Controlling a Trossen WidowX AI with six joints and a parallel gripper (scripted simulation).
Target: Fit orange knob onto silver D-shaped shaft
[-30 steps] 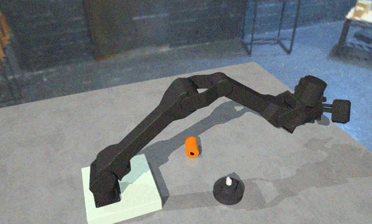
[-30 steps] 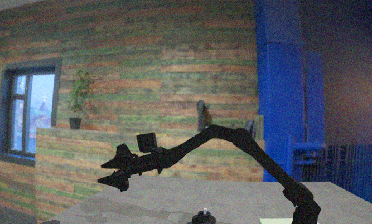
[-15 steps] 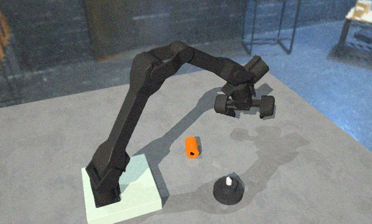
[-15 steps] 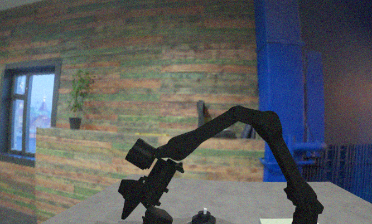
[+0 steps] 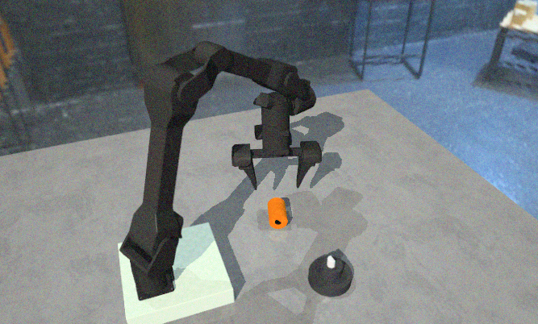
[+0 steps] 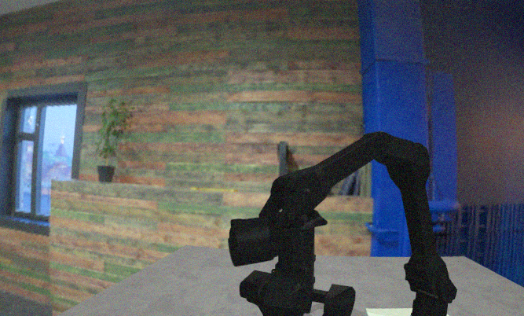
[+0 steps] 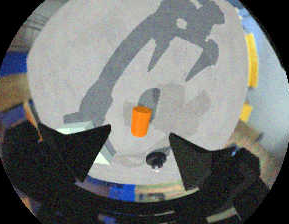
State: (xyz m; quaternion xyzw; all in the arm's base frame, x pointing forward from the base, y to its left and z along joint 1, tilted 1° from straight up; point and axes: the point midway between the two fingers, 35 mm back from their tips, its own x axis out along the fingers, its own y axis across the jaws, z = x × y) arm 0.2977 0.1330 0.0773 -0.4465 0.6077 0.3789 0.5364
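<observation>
Right now my gripper tip is 6 cm above the orange knob. Round my gripper tip: round black pedestal: 21 cm to the right, 5 cm below, 2 cm ahead.
</observation>
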